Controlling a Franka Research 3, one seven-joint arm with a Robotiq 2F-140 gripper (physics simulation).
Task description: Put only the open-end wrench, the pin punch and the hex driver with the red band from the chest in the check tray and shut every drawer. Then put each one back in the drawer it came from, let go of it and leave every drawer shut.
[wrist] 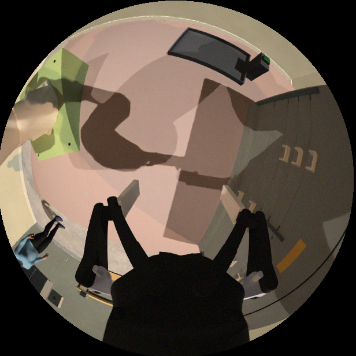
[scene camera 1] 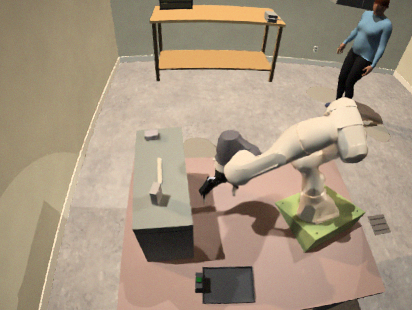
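Note:
The grey-green chest (scene camera 1: 172, 212) (wrist: 320, 120) stands left of the arm. Its drawer front shows several pale handles (wrist: 298, 157) in the wrist view, and no drawer visibly stands out in either view. The dark check tray (scene camera 1: 229, 286) (wrist: 205, 51) lies near the front of the pink mat, with no tool visible in it. My gripper (scene camera 1: 219, 193) (wrist: 180, 189) is open and empty beside the chest's drawer side, with one finger close to the front in the wrist view. The open-end wrench, pin punch and red-banded hex driver do not show.
A pale bar (scene camera 1: 160, 171) and two small blocks (scene camera 1: 151, 135) (scene camera 1: 156, 193) are on the chest top. A black box with a green top (scene camera 1: 199, 281) (wrist: 259, 66) adjoins the tray. The green robot base (scene camera 1: 340, 231) (wrist: 71, 115) stands at right. A person (scene camera 1: 371, 37) stands behind, near the workbench (scene camera 1: 215, 15).

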